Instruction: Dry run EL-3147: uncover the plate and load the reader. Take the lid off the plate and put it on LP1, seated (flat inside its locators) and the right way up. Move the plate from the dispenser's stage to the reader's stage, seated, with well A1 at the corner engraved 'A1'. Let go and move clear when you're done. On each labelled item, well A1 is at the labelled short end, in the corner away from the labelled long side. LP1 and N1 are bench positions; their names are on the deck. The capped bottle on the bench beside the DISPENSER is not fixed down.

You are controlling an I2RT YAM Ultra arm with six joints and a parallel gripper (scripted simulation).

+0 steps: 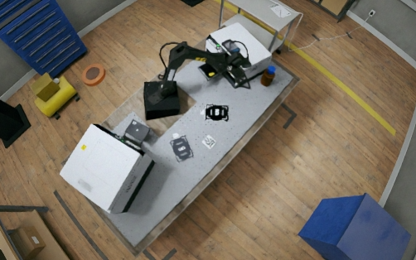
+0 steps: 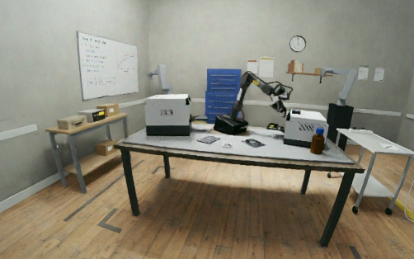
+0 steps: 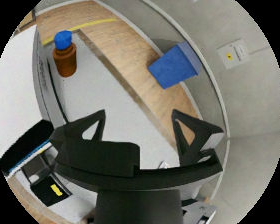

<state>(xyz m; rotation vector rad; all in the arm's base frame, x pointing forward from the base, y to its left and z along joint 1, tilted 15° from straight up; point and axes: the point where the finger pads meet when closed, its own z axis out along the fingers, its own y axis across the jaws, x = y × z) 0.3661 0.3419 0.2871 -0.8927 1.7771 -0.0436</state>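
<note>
Right now my hand is 320 mm past the dark lidded plate, 160 mm above it and 20 mm to the left of it. Also, from my hand: brown capped bottle (290 mm to the left, 150 mm below, 10 mm ahead).
</note>
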